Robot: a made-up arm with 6 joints. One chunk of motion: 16 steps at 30 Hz.
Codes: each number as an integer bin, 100 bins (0 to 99) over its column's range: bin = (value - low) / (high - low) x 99, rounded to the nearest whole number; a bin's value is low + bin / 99 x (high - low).
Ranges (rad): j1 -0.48..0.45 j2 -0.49..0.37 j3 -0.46..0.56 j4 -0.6..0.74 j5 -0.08..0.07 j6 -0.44..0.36
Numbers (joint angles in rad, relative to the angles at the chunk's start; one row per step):
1: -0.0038 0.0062 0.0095 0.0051 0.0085 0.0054
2: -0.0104 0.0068 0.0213 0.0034 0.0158 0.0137
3: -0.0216 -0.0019 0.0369 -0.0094 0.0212 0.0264
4: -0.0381 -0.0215 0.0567 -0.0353 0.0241 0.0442
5: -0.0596 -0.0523 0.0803 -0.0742 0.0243 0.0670
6: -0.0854 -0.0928 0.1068 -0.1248 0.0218 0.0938
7: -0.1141 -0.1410 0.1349 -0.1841 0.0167 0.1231
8: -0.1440 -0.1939 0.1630 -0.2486 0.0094 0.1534
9: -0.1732 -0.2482 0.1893 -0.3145 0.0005 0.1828
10: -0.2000 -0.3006 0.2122 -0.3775 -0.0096 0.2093
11: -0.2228 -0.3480 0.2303 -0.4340 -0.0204 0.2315
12: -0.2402 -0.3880 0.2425 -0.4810 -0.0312 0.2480
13: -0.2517 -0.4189 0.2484 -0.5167 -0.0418 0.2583
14: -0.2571 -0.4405 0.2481 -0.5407 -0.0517 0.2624
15: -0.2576 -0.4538 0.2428 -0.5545 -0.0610 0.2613
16: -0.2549 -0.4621 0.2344 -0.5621 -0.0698 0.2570
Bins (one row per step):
1: 51 57 46 45 58 55
2: 50 57 47 45 63 56
3: 49 56 48 44 67 58
4: 47 54 50 42 69 60
5: 45 50 52 39 69 63
6: 42 46 55 35 67 66
7: 39 40 58 31 64 70
8: 36 34 60 26 59 73
9: 33 28 63 21 53 77
10: 30 22 65 16 46 80
11: 27 16 67 12 39 83
12: 26 12 68 9 32 85
13: 24 8 69 6 25 86
14: 24 6 69 4 19 87
15: 24 4 68 3 13 87
16: 24 3 67 3 7 86

